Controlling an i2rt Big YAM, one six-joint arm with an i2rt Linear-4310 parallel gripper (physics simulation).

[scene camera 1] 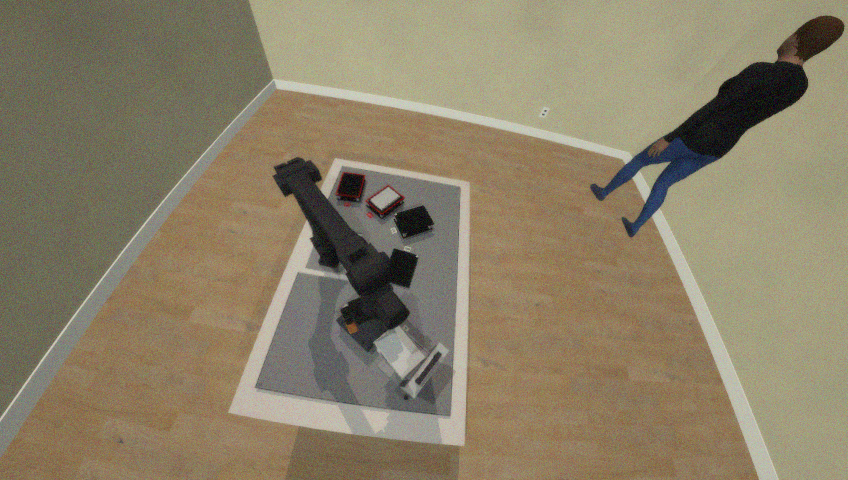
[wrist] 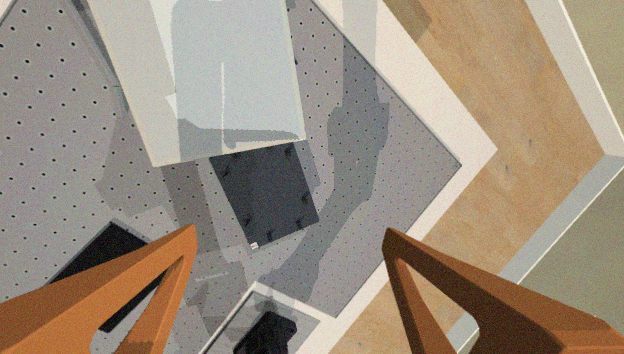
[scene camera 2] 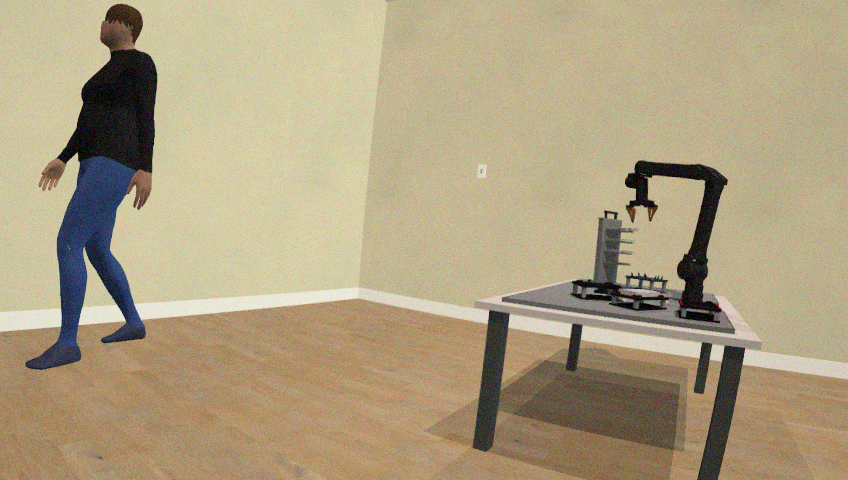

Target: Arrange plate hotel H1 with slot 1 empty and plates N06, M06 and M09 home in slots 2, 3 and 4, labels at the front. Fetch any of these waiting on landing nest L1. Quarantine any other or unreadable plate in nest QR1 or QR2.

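Places are measured from the arm's base along level axes (x back, y right, z up), in metres.
Where they show: gripper, fingertip midpoint: (scene camera 1: 370, 323) (wrist: 294, 236) (scene camera 2: 641, 222); arm's base at its link origin: (scene camera 1: 332, 254) (wrist: 265, 337).
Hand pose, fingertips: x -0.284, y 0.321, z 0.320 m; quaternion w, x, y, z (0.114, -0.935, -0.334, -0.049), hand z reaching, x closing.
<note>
Each offset is from my fingertips to the top centre of the thing. Level surfaces: height alone.
My gripper (scene camera 2: 642, 218) (wrist: 294, 236) is open and empty, fingers pointing down. In scene view 2 it hangs above and beside the shelf tips of the grey plate hotel (scene camera 1: 425, 369) (scene camera 2: 608, 252). The hotel's pale stacked shelves (scene camera 1: 397, 350) (scene camera 2: 621, 240) (wrist: 240, 85) stick out from its column; I cannot tell whether plates lie on them. A white plate @(dx +0.124, dy -0.667, dz -0.259 m) (scene camera 1: 386, 198) (scene camera 2: 642, 292) lies on a red-edged nest, its label unreadable. Another red-edged nest @(dx +0.323, dy -0.717, dz -0.268 m) (scene camera 1: 351, 185) (scene camera 2: 699, 308) shows no plate. Two black nests stand nearer the hotel, one here @(dx -0.044, dy -0.578, dz -0.258 m) (scene camera 1: 413, 221) and one here @(dx -0.035, dy -0.327, dz -0.296 m) (scene camera 1: 403, 267).
A dark pegged stand (scene camera 2: 647, 278) (wrist: 265, 195) is beside the hotel, partly under its shelves in the wrist view. The arm (scene camera 1: 339, 231) (scene camera 2: 708, 220) crosses above the grey board @(dz -0.314 m) (scene camera 1: 285, 356). A person (scene camera 1: 737, 113) (scene camera 2: 116, 118) stands on the floor away from the table.
</note>
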